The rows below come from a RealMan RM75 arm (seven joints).
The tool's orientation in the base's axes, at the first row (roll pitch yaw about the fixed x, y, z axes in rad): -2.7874, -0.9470, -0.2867
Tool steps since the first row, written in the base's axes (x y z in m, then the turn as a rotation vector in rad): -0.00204, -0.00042, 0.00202, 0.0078, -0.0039, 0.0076; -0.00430, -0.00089, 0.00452, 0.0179, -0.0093, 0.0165; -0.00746, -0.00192, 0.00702, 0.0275, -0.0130, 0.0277; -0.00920, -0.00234, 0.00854, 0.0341, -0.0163, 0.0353; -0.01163, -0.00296, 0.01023, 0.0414, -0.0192, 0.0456; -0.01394, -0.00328, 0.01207, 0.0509, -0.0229, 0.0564; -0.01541, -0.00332, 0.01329, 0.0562, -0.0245, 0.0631; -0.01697, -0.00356, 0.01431, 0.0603, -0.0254, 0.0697; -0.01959, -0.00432, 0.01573, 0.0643, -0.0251, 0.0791; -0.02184, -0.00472, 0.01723, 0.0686, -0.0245, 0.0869
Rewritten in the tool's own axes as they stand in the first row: 0.00057, -0.00001, -0.00285, 0.0112, 0.0023, 0.0018; 0.00141, -0.00006, -0.00614, 0.0250, 0.0058, 0.0047; 0.00184, 0.00042, -0.01025, 0.0400, 0.0073, 0.0061; 0.00216, 0.00052, -0.01257, 0.0504, 0.0090, 0.0070; 0.00228, 0.00077, -0.01559, 0.0634, 0.0098, 0.0071; 0.00253, 0.00070, -0.01854, 0.0781, 0.0112, 0.0086; 0.00270, 0.00048, -0.02043, 0.0868, 0.0115, 0.0091; 0.00270, 0.00051, -0.02231, 0.0946, 0.0110, 0.0088; 0.00251, 0.00095, -0.02535, 0.1044, 0.0089, 0.0070; 0.00253, 0.00103, -0.02808, 0.1130, 0.0067, 0.0063
